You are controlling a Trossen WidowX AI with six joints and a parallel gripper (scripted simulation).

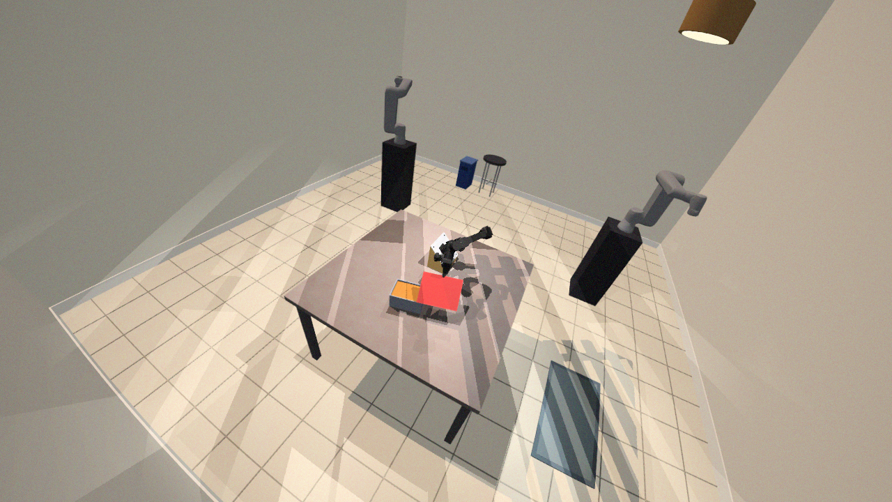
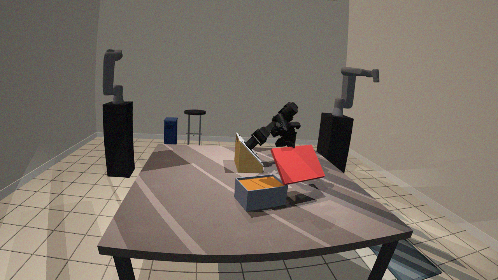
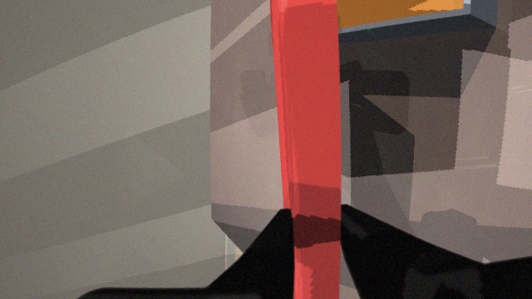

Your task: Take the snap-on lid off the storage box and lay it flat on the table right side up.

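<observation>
The snap-on lid lies 6 cm ahead of my gripper tip, 2 cm to the left of it and 5 cm below it. Round my gripper tip: storage box 9 cm ahead, 17 cm to the right, 18 cm below.
</observation>
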